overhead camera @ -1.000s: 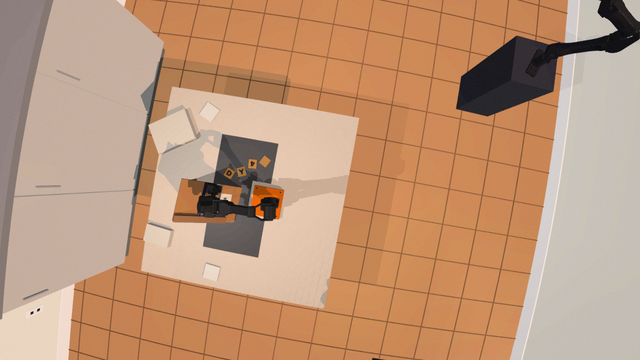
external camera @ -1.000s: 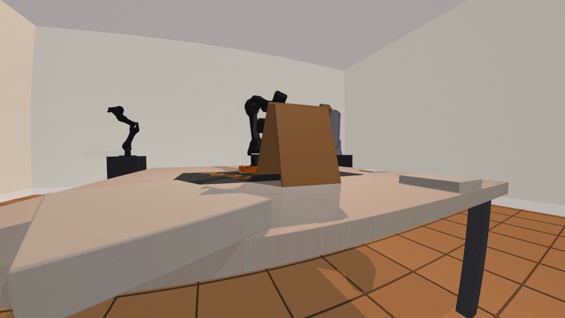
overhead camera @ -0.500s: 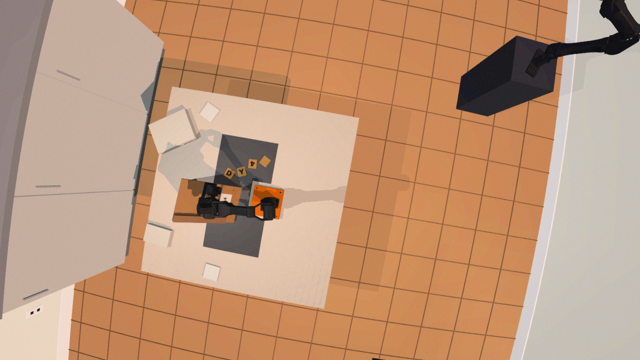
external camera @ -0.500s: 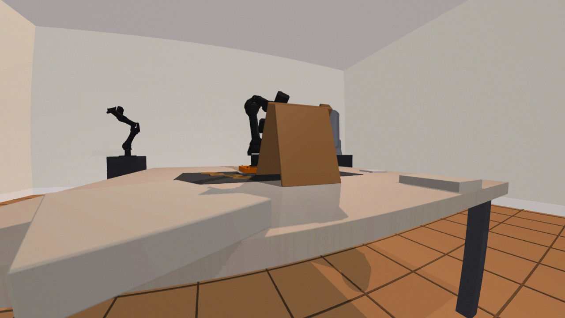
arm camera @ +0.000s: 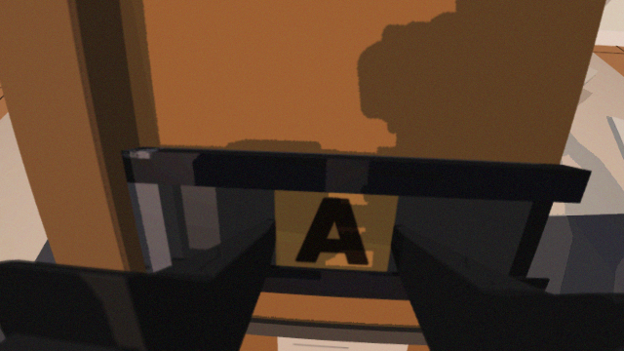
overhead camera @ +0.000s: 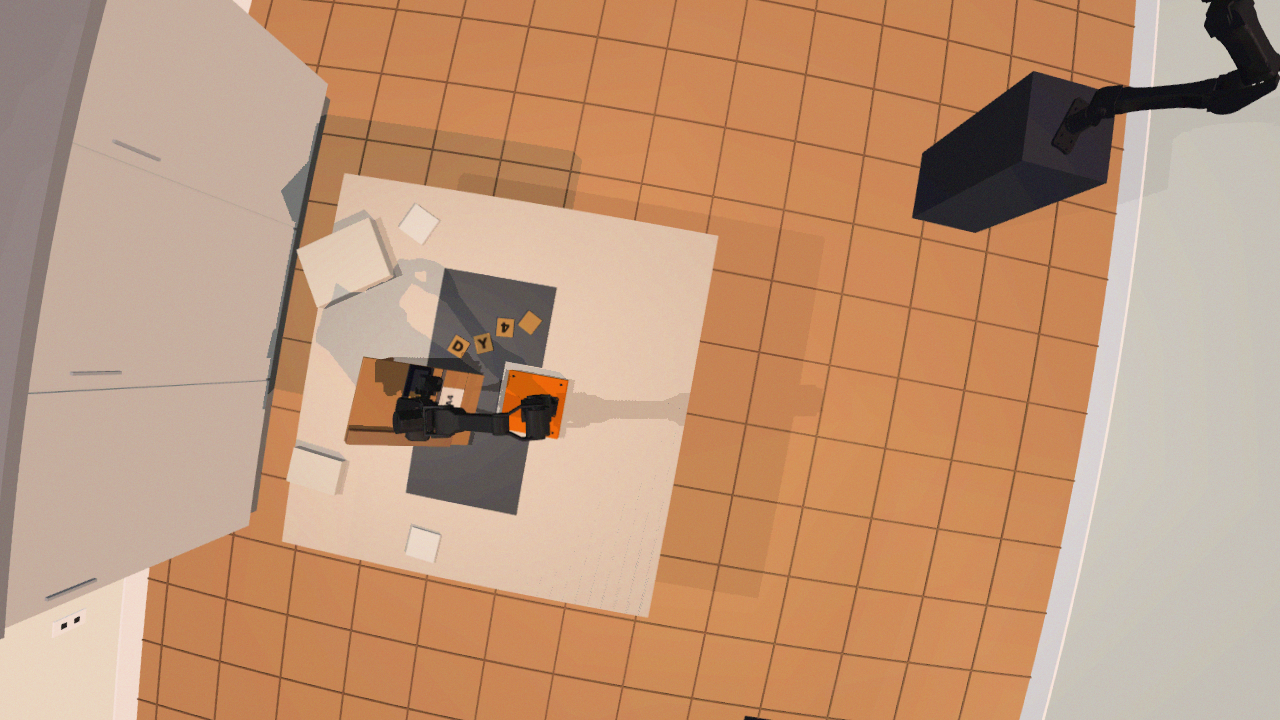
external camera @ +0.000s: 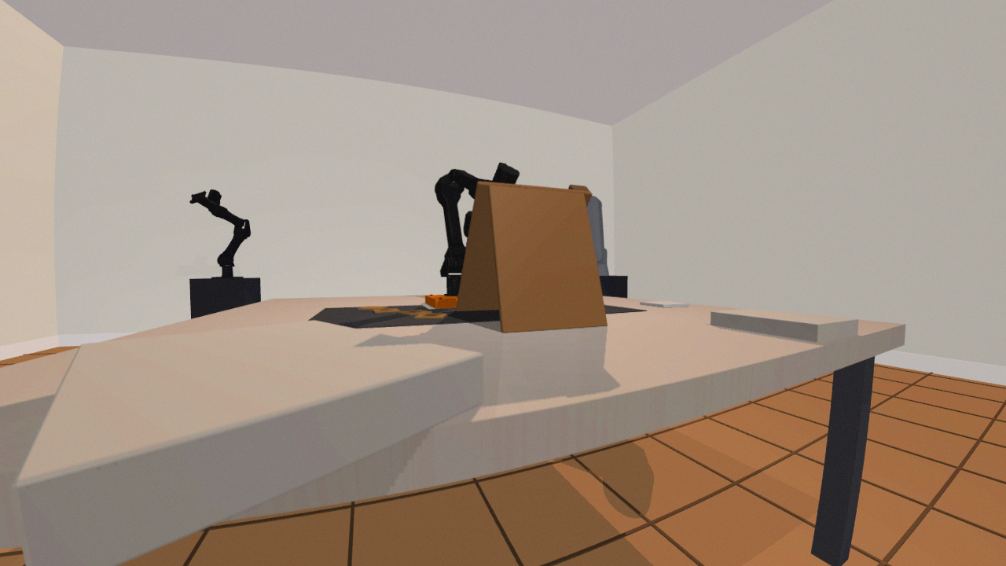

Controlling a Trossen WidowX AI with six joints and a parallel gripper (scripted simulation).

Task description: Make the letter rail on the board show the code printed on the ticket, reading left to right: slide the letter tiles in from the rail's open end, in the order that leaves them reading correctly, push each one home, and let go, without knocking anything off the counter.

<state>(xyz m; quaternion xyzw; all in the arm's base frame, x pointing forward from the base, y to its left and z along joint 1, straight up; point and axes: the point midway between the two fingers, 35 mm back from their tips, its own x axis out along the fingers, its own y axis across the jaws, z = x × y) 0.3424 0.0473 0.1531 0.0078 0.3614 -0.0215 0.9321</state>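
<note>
Now: the white ticket 7 cm behind my gripper tip, 1 cm to the right of it and 8 cm below it. The rest, counted from my gripper tip: tile marked d (3 cm behind, 18 cm to the right, 15 cm below); then tile marked y (11 cm behind, 20 cm to the right, 15 cm below); then blank tile (25 cm behind, 30 cm to the right, 15 cm below).
</note>
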